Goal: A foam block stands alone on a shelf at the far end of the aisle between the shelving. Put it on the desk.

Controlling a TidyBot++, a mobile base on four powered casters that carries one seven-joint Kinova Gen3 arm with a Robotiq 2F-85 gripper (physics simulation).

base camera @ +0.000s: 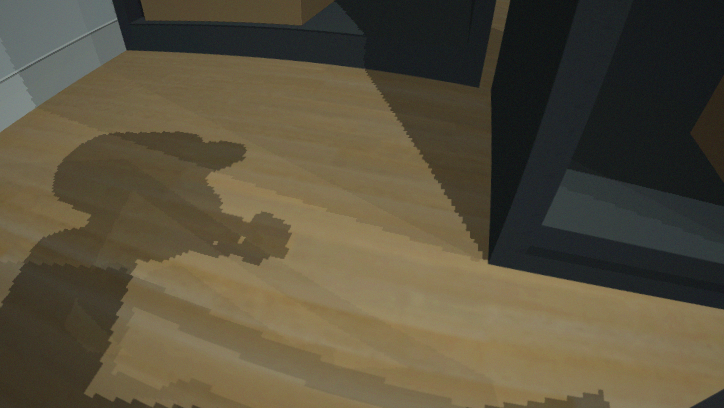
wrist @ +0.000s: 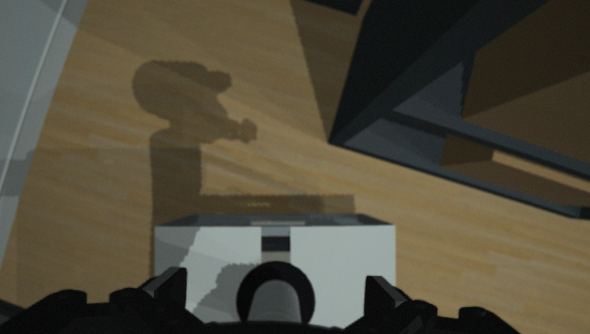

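Pixels of known places: gripper, fingertip midpoint: [wrist: 276, 292]; arm's base at its link origin: [wrist: 275, 302].
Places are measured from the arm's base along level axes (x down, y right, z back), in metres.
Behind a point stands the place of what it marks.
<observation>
My gripper [wrist: 276, 292] @[x -0.502, y 0.013, z -0.185 m] is open and empty in the wrist view, its two fingers wide apart above the robot's own white base [wrist: 345, 265] @[x 0.014, y 0.144, z -0.069 m]. The view looks steeply down on the base and the floor in front of it. The foam block and the desk do not show in either view. In the base camera view, the lowest part of the far shelf unit [base camera: 243, 43] @[x 0.364, y -0.242, z -0.966 m] shows at the top; its upper shelves are out of frame.
A cardboard box [base camera: 222, 11] @[x 0.294, y -0.292, z -1.002 m] sits low in the far shelf unit. Another dark shelf unit [base camera: 537, 238] @[x 0.340, y 0.199, z -0.359 m] [wrist: 410, 152] @[x 0.320, y 0.409, z -0.335 m] stands at the right, its corner close ahead, with cardboard boxes inside. A pale wall [base camera: 55, 55] @[x 0.317, y -0.671, z -0.873 m] [wrist: 30, 65] @[x 0.279, y -0.765, z -0.602 m] runs along the left. The arm's shadow falls on the wooden floor.
</observation>
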